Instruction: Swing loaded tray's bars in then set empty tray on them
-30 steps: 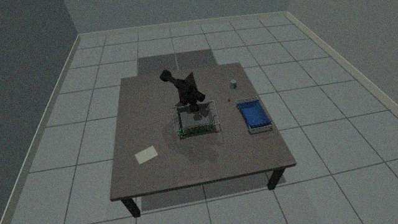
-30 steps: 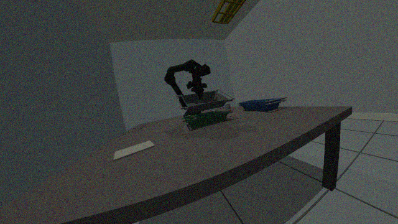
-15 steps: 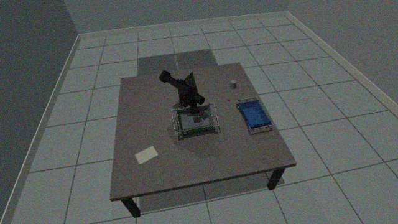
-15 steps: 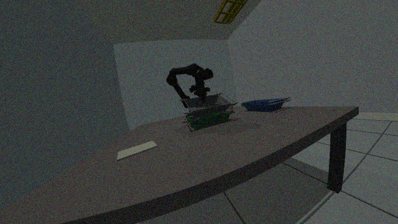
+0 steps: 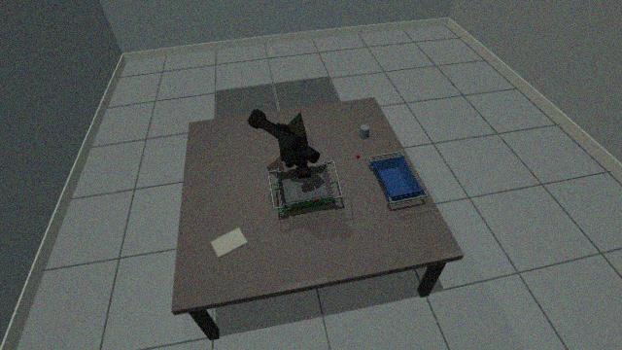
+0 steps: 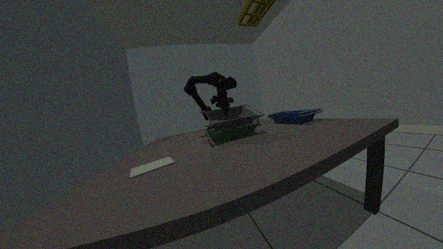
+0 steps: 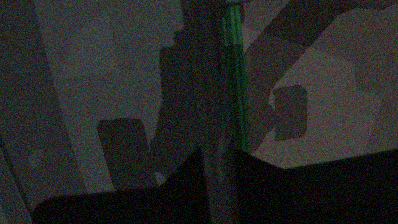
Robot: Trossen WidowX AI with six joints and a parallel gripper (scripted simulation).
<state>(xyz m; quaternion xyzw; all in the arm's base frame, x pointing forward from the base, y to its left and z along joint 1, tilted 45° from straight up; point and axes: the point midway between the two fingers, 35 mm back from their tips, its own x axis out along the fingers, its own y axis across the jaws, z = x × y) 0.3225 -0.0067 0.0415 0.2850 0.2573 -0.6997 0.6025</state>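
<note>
Right now my gripper tip is 7 cm short of the grey tray and 1 cm to the left of it. From my gripper tip the other things lie so: red block (38 cm to the left, 16 cm behind, 12 cm below); then pale flat card (42 cm to the right, 20 cm ahead, 13 cm below).
</note>
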